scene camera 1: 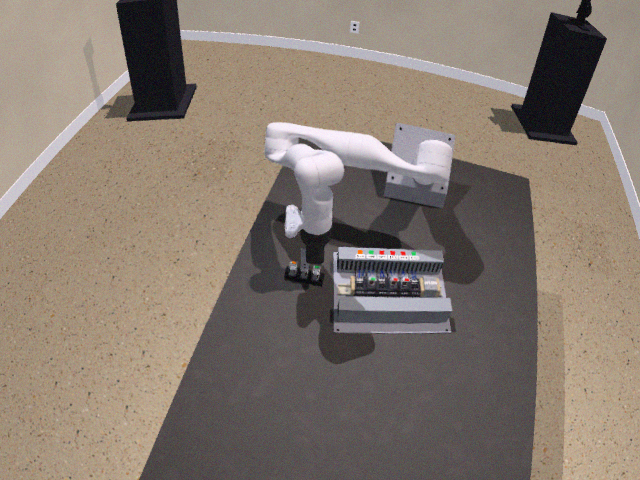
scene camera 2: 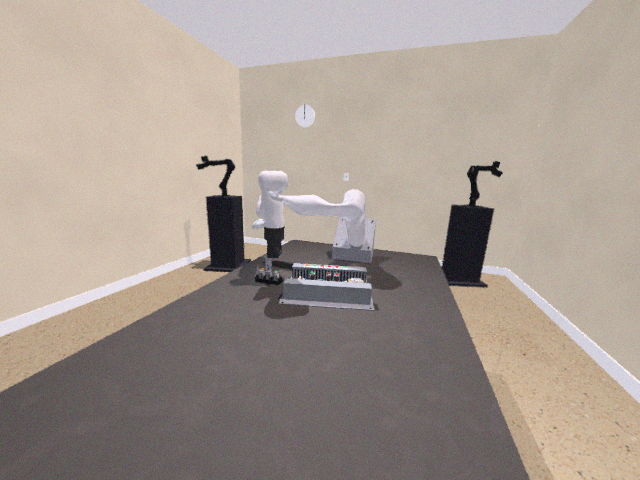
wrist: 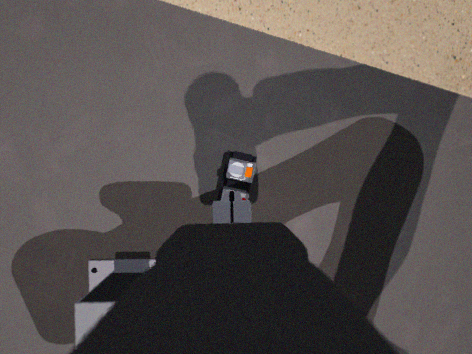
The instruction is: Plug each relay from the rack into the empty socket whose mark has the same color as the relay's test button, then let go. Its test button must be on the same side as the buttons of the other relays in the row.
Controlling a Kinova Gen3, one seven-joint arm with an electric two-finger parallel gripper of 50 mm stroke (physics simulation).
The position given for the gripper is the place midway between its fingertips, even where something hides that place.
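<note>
The gripper (scene camera 1: 304, 267) is visible, and so is a panel (scene camera 1: 338, 277). Both the gripper (wrist: 232, 202) and the panel (wrist: 104, 267) can be seen in the wrist view too.
</note>
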